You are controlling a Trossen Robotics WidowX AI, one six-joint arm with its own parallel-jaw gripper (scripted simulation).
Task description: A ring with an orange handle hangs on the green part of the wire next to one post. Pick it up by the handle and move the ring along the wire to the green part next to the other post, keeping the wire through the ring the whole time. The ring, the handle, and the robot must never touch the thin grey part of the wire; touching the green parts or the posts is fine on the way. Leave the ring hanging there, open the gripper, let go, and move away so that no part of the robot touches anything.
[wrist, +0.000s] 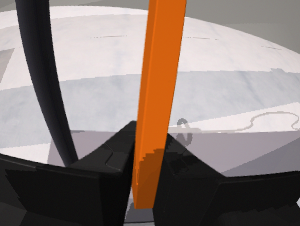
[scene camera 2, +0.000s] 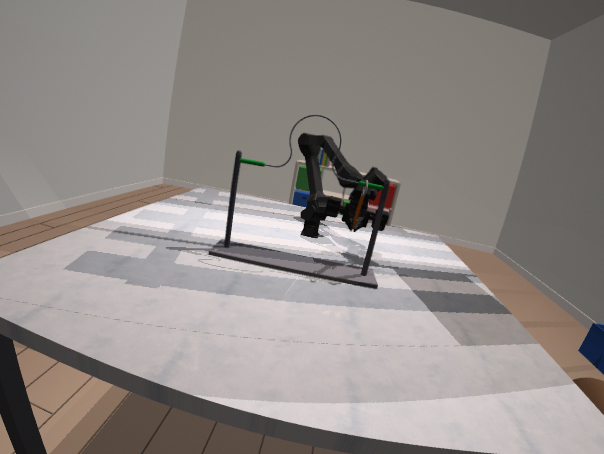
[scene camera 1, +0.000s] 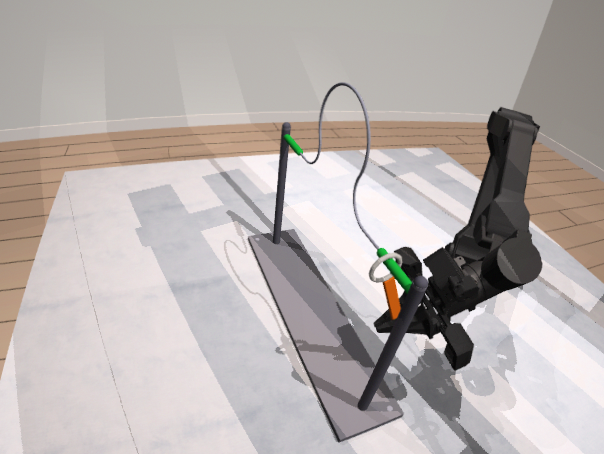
Labels:
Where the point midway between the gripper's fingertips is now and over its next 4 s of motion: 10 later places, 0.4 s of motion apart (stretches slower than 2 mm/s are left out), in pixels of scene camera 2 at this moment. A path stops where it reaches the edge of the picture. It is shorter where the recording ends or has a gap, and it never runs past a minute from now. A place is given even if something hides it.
My gripper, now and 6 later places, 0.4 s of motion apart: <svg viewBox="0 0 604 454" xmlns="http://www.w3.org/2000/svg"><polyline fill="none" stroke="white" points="352,230 352,229 354,223 354,220 355,218 356,212 357,210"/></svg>

